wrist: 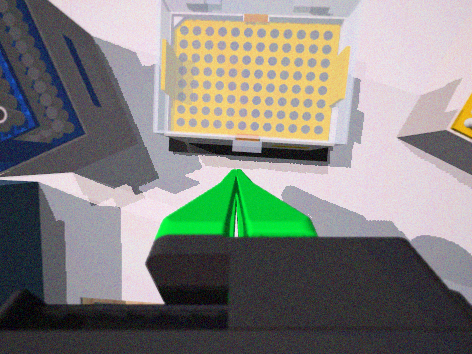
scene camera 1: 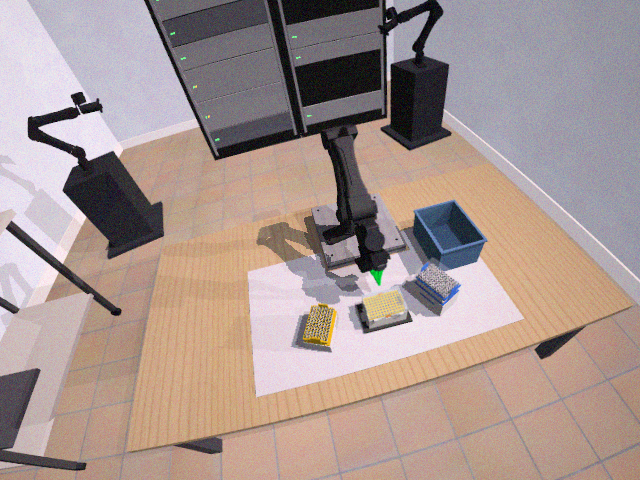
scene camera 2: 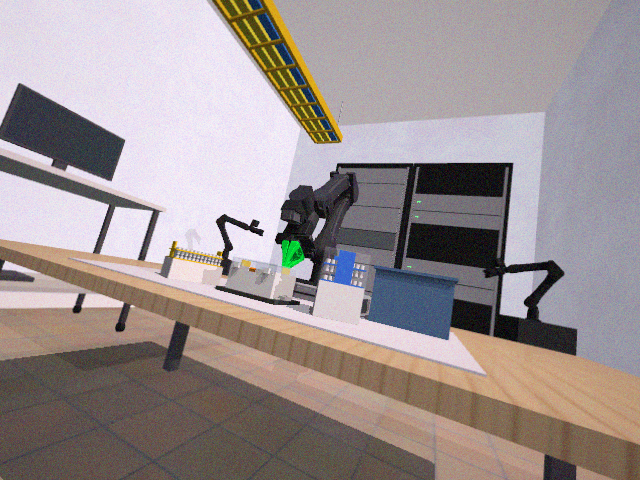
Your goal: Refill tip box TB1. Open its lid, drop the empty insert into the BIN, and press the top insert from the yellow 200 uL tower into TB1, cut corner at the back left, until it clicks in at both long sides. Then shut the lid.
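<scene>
Tip box TB1 stands in a black holder, with an empty yellow insert full of holes inside. Its clear lid lies over it; whether it is fully down I cannot tell. A cut corner shows at the upper left in the wrist view. My gripper has green fingers. It is shut and empty, pointing down beside the box's latch-tab side, on the robot's side. The yellow tower stands left of TB1 in scene view 1, filled with tips. The BIN is dark blue and open-topped.
A blue tip tower stands between TB1 and the bin. The white mat lies under the boxes and towers. The arm's base plate is behind them. Two other arms stand on pedestals off the table.
</scene>
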